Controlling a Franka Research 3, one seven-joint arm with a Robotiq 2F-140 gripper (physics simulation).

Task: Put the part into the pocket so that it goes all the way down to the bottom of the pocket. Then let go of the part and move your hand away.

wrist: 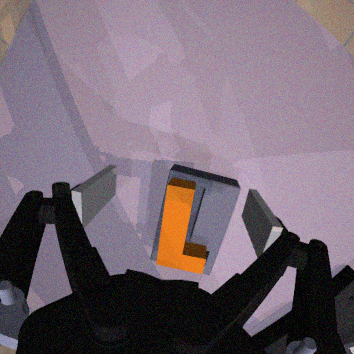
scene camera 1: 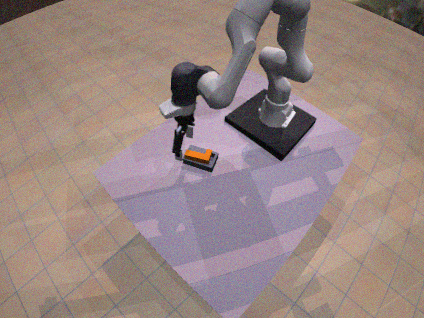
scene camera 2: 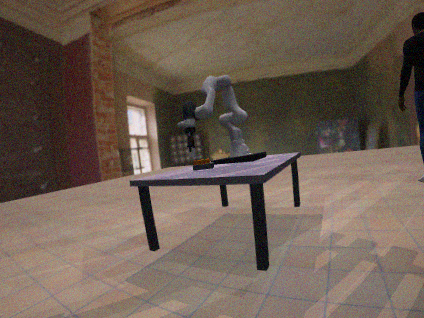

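An orange L-shaped part [scene camera 1: 198, 156] [scene camera 2: 202, 162] [wrist: 176, 225] lies in the grey block with the pocket [scene camera 1: 200, 165] [scene camera 2: 203, 167] [wrist: 220, 215]. Its upper portion stands above the block's top face, with its sides showing. In the wrist view, a narrow dark gap of the pocket shows to the right of the long leg and another by the short leg's end. The pocket's bottom is hidden, so the depth cannot be told. My gripper [scene camera 1: 184, 144] [scene camera 2: 191, 149] [wrist: 179, 191] is open and empty. Its fingers are wide apart, above and on either side of the block, touching neither part nor block.
The block stands on the purple table [scene camera 1: 145, 175] [scene camera 2: 200, 182]. The arm's black base plate [scene camera 1: 250, 131] [scene camera 2: 250, 158] lies behind and to the right of the block in scene camera 1. A person [scene camera 2: 416, 75] stands far off at the right in scene camera 2.
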